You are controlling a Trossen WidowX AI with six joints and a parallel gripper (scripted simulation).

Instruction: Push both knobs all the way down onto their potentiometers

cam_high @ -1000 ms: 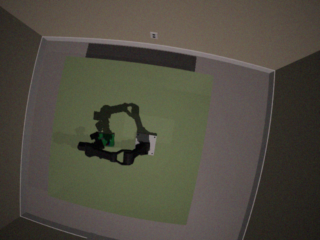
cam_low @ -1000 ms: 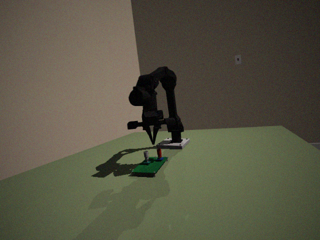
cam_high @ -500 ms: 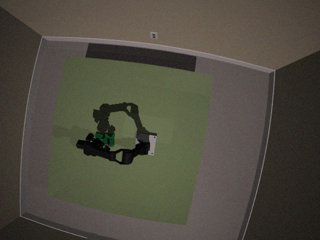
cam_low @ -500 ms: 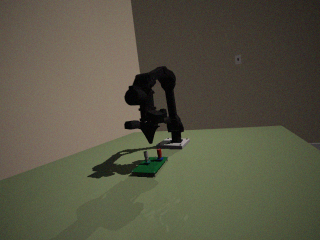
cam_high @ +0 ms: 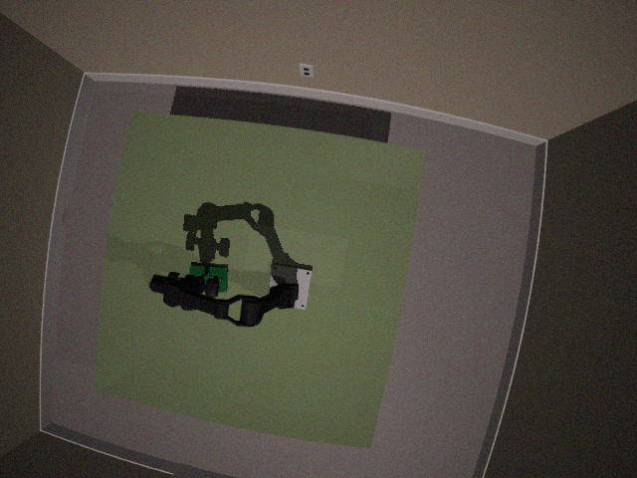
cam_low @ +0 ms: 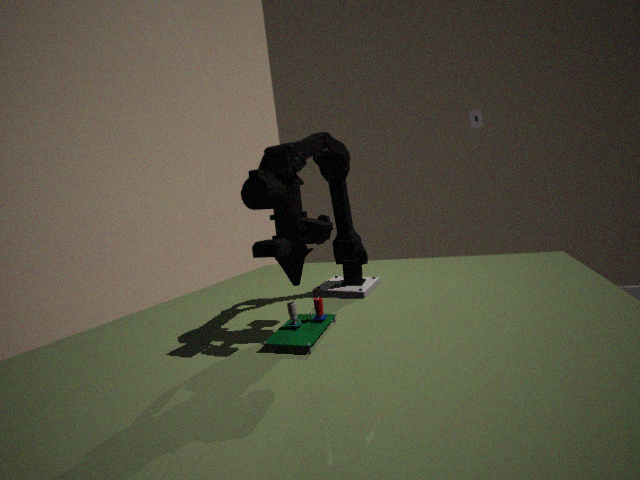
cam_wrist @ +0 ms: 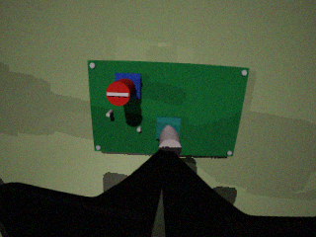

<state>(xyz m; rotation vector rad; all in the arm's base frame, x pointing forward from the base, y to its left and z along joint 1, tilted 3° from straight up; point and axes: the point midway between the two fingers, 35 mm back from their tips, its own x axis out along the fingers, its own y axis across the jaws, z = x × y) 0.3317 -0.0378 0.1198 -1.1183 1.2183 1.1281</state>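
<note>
Now: gripper tip 5 cm above the grey knob, 1 cm to the left of it and 1 cm short of it. The rest, counted from my gripper tip: red knob (5 cm below, 3 cm to the left, 3 cm behind).
</note>
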